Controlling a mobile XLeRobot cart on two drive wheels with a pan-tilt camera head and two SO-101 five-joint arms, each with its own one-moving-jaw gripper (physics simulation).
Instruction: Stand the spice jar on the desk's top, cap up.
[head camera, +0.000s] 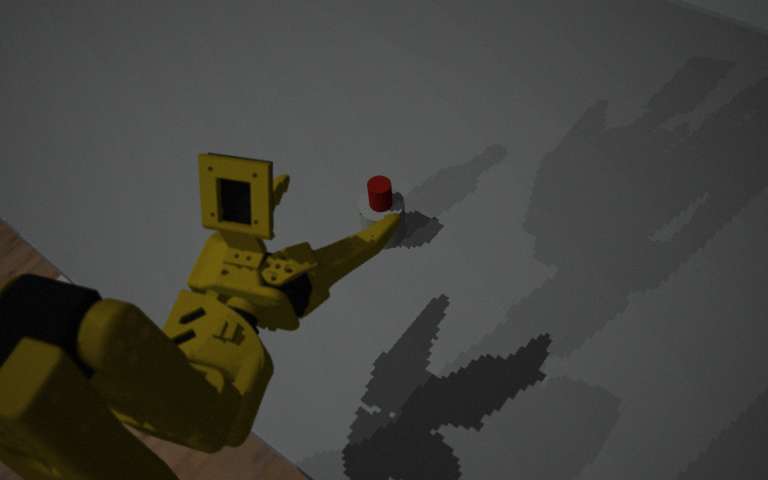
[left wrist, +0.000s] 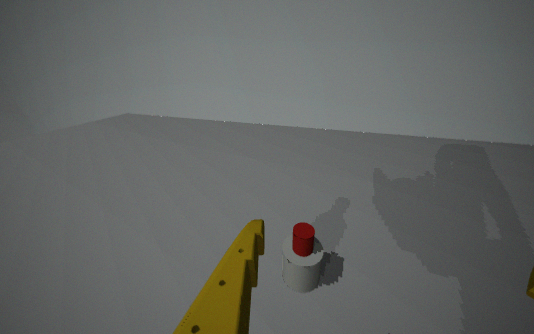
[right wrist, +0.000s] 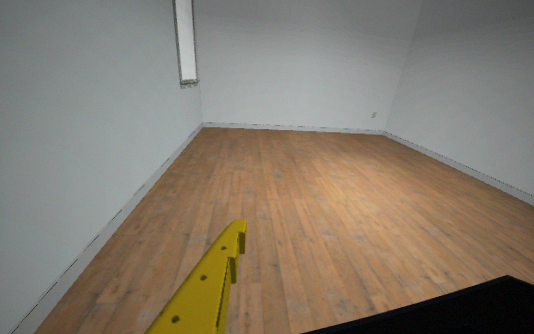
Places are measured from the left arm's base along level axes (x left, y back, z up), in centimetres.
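Pixels of known places: left hand at its tool point: (head camera: 287, 181) (left wrist: 263, 232); right hand at its tool point: (right wrist: 246, 232).
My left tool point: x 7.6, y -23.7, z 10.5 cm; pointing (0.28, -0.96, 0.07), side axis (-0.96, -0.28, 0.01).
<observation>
Ahead of a thing's pixels: the offset from my left tool point to its top centre. "spot": to the spot under its first point. Level surfaces: height alone.
The spice jar @[dx -0.6, dy -9.6, dz -9.3 cm] (head camera: 368, 220) (left wrist: 301, 272), a pale grey cylinder with a narrower red cap @[spot: dx -1.2, dy -8.7, dz -9.4 cm] (head camera: 379, 194) (left wrist: 303, 240), stands upright, cap up, on the grey desk top @[dz -16.0 cm] (head camera: 141, 84) (left wrist: 100, 200). My left gripper (head camera: 341, 198) (left wrist: 395, 252) is open and empty. In the head view one jaw tip overlaps the front of the jar; whether they touch cannot be told. In the left wrist view the jar shows past the notched jaw, and the other jaw's tip shows at the right edge. My right gripper shows one notched jaw (right wrist: 205, 280), so it is fully open, over the wooden floor.
The desk's near edge crosses the lower left of the head view, with wooden floor @[dz -88.0 cm] (head camera: 22, 249) (right wrist: 300, 200) beyond it. Arm shadows lie across the desk. A pale wall (left wrist: 250, 60) rises behind the desk. A black object (right wrist: 485, 312) is at the lower right of the right wrist view.
</observation>
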